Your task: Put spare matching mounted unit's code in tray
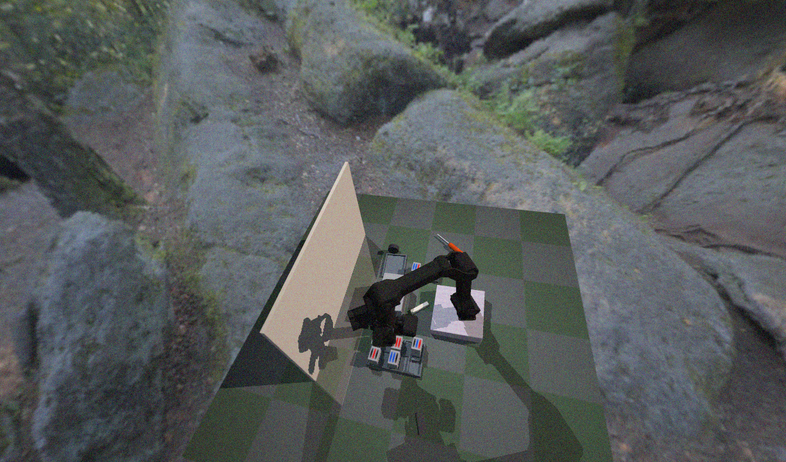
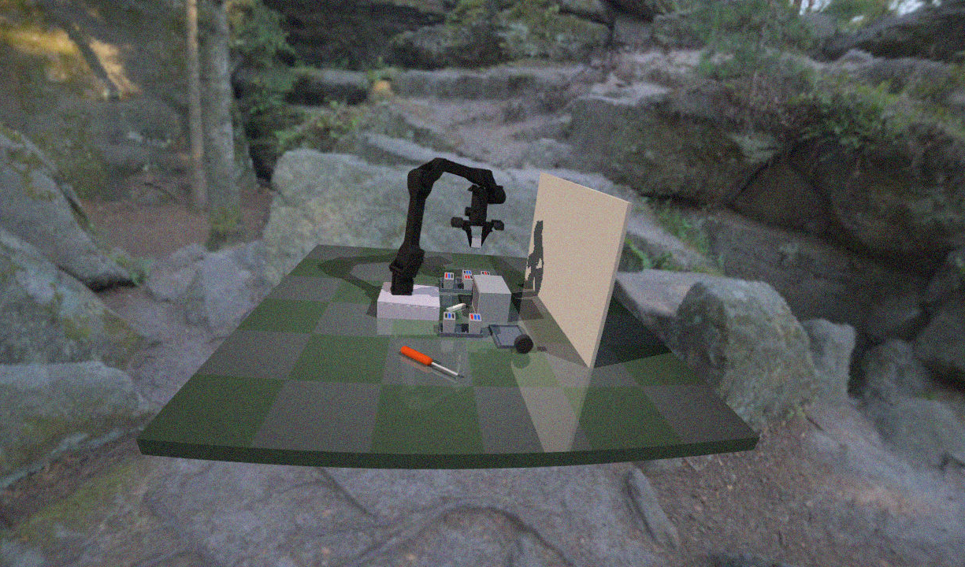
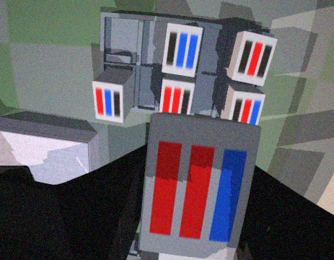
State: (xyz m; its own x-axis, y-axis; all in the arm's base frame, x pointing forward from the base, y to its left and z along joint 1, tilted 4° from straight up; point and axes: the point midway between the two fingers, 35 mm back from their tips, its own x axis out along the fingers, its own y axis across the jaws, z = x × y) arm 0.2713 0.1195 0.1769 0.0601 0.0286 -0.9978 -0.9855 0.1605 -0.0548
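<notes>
My gripper tip is now 370 mm to the left of the dark tray, 170 mm above it and 10 mm short of it. Round my gripper tip: grey mounted unit (180 mm to the right, 120 mm below, 10 mm ahead); then beige wall panel (230 mm to the right, 230 mm ahead, 60 mm above).
</notes>
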